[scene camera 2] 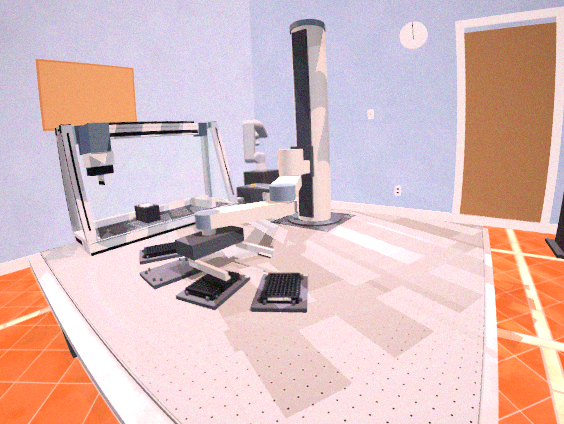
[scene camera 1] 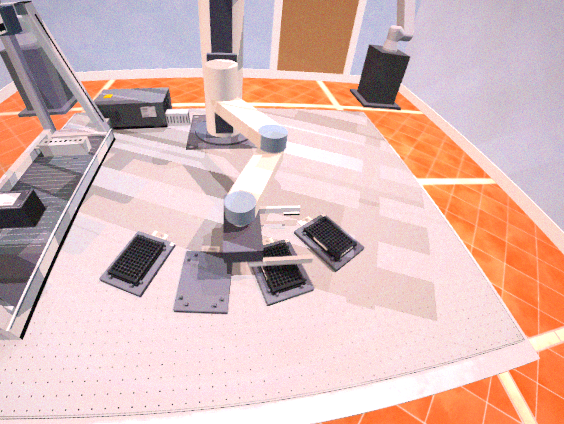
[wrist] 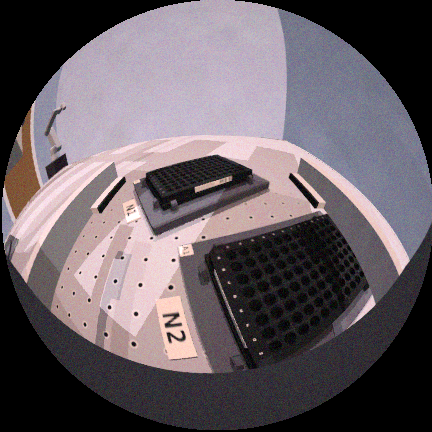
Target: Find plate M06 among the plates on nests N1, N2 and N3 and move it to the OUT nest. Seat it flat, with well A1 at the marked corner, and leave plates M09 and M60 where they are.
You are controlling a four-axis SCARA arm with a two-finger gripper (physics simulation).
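Frame: origin at the arm's base, x ahead, y left, z up, level; centimetres.
Seen in the pictures: gripper, fingertip midpoint: [scene camera 2: 252, 264] [scene camera 1: 305, 232] [wrist: 205, 162]; arm's base at its link origin: [scene camera 2: 314, 221] [scene camera 1: 225, 132].
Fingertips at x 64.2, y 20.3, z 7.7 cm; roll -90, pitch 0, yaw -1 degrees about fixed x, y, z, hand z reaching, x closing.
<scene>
Offsets run from my fingertips to a thing's top centre. "pt": to the spot under its first point.
Black plate M06 {dx -1.2, dy +8.0, dz -3.8 cm} [scene camera 1: 332, 235] [scene camera 2: 282, 285] [wrist: 200, 172] sits on nest N1 {dx -1.2, dy +8.0, dz -4.2 cm} [wrist: 175, 217], its pale label facing the wrist camera, the print too small to read surely. A second black plate {dx +6.9, dy -7.5, dz -3.8 cm} [scene camera 1: 285, 277] [scene camera 2: 205, 287] [wrist: 290, 280] sits on nest N2 {pt dx -0.8, dy -8.1, dz -5.2 cm} [wrist: 197, 300], beside its A1 mark {dx -1.7, dy -4.0, dz -5.2 cm} [wrist: 185, 250]. A third {dx +1.9, dy -42.5, dz -3.8 cm} [scene camera 1: 137, 257] [scene camera 2: 159, 249] sits on the leftmost nest in scene camera 1. The OUT nest {dx +8.5, dy -25.6, dz -4.2 cm} [scene camera 1: 205, 285] [scene camera 2: 170, 271] is bare, with corner pins. My gripper [scene camera 1: 305, 234] [scene camera 2: 250, 265] [wrist: 205, 162] is open and empty, above and around the N2 area.
A gantry frame [scene camera 2: 67, 185] with a railed deck stands at the left, carrying a black box {pt dx -7.9, dy -72.1, dz +5.5 cm} [scene camera 1: 20, 207] [scene camera 2: 147, 212]. A dark grey unit {pt dx -67.7, dy -56.8, dz +3.3 cm} [scene camera 1: 135, 107] stands at the back left, beside the arm's column [scene camera 2: 317, 125]. A second robot stands on a black pedestal [scene camera 1: 382, 75] beyond the table.
</scene>
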